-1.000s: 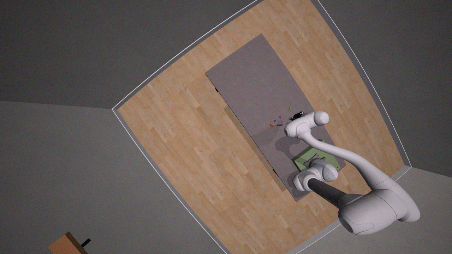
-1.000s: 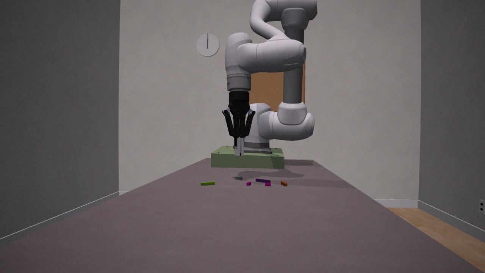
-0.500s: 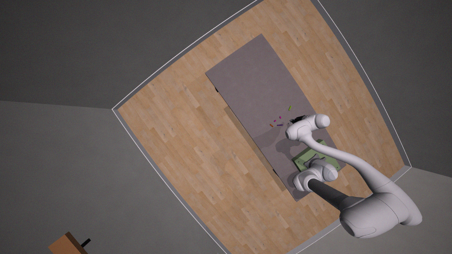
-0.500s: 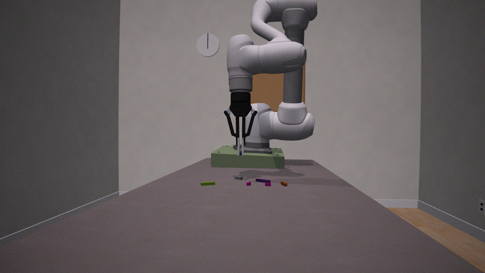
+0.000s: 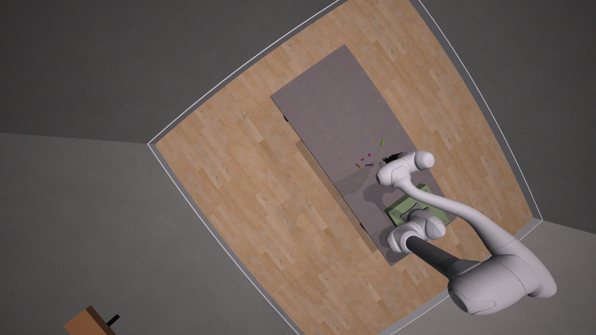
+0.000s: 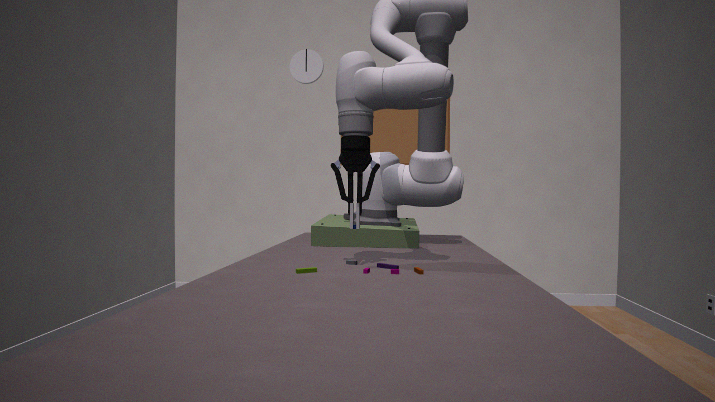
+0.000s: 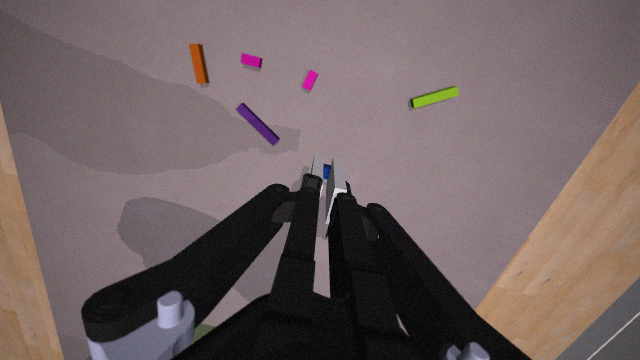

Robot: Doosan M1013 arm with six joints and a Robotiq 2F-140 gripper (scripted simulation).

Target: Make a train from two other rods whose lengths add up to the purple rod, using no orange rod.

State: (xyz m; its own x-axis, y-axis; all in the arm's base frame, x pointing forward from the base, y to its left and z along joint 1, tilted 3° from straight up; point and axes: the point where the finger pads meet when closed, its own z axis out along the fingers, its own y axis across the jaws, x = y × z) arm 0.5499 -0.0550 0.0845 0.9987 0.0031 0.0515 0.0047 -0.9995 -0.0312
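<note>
Right now the grey rod is 130 mm below my hand, 50 mm behind it and 10 mm to the right of it. Round my hand: blue rod 30 mm below; then purple rod 130 mm below, 90 mm to the left; then lime rod 130 mm below, 110 mm to the right, 80 mm ahead.
</note>
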